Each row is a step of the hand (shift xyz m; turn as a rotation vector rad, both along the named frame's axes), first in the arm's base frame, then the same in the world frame.
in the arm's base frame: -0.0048 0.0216 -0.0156 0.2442 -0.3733 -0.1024
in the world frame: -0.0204 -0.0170 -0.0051 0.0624 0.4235 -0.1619
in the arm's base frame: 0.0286 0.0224 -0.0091 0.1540 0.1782 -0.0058
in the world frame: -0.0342 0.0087 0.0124 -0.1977 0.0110 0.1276
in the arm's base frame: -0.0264 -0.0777 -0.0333 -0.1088 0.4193 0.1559
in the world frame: 0.0454 0.0275 -0.0709 -0.1310 -0.3460 0.2741
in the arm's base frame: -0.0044 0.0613 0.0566 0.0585 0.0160 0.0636
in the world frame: -0.0060 -0.0418 0.0721 -0.0043 0.0356 0.0802
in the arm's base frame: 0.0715 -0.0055 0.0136 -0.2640 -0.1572 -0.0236
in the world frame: -0.0250 0.0595 0.0341 0.2232 -0.1102 -0.1816
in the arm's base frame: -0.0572 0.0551 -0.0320 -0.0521 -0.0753 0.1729
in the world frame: -0.0250 -0.0787 -0.0225 0.1729 0.0041 0.0916
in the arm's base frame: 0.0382 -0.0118 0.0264 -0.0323 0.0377 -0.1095
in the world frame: 0.0032 0.0371 0.0302 -0.0698 -0.0477 -0.0854
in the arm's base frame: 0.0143 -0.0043 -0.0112 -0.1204 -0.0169 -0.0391
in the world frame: -0.0107 0.0140 -0.0061 0.0501 -0.0839 -0.0823
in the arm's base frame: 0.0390 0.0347 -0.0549 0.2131 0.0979 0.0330
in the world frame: -0.0733 0.0097 -0.0164 -0.1534 0.1068 0.1454
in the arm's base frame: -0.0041 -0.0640 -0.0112 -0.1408 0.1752 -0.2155
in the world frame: 0.0376 0.0364 -0.0387 -0.1643 -0.2171 -0.1512
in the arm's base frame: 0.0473 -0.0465 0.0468 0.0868 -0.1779 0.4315
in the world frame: 0.0327 0.0655 0.0350 0.3149 0.1744 0.3095
